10 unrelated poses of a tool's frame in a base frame.
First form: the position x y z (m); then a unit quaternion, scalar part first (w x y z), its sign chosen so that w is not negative.
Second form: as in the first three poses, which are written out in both.
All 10 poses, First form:
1: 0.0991 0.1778 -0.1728 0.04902 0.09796 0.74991 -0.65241
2: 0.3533 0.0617 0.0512 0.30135 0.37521 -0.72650 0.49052
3: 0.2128 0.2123 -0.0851 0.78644 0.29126 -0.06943 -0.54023
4: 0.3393 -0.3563 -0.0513 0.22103 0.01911 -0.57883 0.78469
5: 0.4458 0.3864 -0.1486 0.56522 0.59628 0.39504 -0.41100
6: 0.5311 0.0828 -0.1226 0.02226 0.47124 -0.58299 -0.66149
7: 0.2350 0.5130 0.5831 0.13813 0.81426 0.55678 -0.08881
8: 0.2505 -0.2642 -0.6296 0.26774 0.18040 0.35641 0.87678
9: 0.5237 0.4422 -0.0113 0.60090 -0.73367 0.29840 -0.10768
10: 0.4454 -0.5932 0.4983 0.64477 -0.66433 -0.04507 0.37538
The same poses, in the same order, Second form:
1:
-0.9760 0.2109 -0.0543 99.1
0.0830 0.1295 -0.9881 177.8
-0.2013 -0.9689 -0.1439 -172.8
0 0 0 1

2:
-0.5368 -0.8408 -0.0698 353.3
-0.2495 0.2372 -0.9389 61.7
0.8060 -0.4866 -0.3372 51.2
0 0 0 1

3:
0.4067 0.8093 -0.4239 212.8
-0.8902 0.2466 -0.3831 212.3
-0.2055 0.5331 0.8207 -85.1
0 0 0 1

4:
-0.9016 -0.3690 -0.2259 339.3
0.3248 -0.2322 -0.9169 -356.3
0.2859 -0.9000 0.3292 -51.3
0 0 0 1

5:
0.3500 0.9357 -0.0436 445.8
0.0065 -0.0489 -0.9988 386.4
-0.9367 0.3493 -0.0232 -148.6
0 0 0 1

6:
-0.5549 -0.5200 -0.6494 531.1
-0.5789 -0.3193 0.7503 82.8
-0.5975 0.7923 -0.1239 -122.6
0 0 0 1

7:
0.3642 0.9313 0.0092 235.0
0.8822 -0.3418 -0.3238 513.0
-0.2984 0.1261 -0.9461 583.1
0 0 0 1

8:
-0.7915 -0.3409 0.5072 250.5
0.5981 -0.6026 0.5284 -264.2
0.1255 0.7216 0.6809 -629.6
0 0 0 1

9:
0.7987 -0.3084 0.5166 523.7
-0.5673 -0.0997 0.8175 442.2
-0.2006 -0.9460 -0.2546 -11.3
0 0 0 1

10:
0.7141 -0.4242 -0.5569 445.4
0.5439 -0.1645 0.8228 -593.2
-0.4406 -0.8905 0.1133 498.3
0 0 0 1

